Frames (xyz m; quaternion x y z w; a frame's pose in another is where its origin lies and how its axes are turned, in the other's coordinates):
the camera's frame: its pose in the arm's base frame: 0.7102 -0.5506 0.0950 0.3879 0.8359 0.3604 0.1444
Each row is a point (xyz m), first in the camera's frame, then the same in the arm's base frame.
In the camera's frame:
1: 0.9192 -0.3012 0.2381
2: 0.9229 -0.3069 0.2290
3: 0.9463 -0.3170 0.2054
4: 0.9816 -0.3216 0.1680
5: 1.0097 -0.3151 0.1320
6: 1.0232 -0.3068 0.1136
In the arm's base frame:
1: 0.0660 0.1257 -0.2514
2: 0.0558 0.1215 -0.2490
3: 0.0226 0.1231 -0.2389
4: -0.0226 0.1293 -0.2147
5: -0.0563 0.1357 -0.1838
6: -0.0702 0.1404 -0.1645

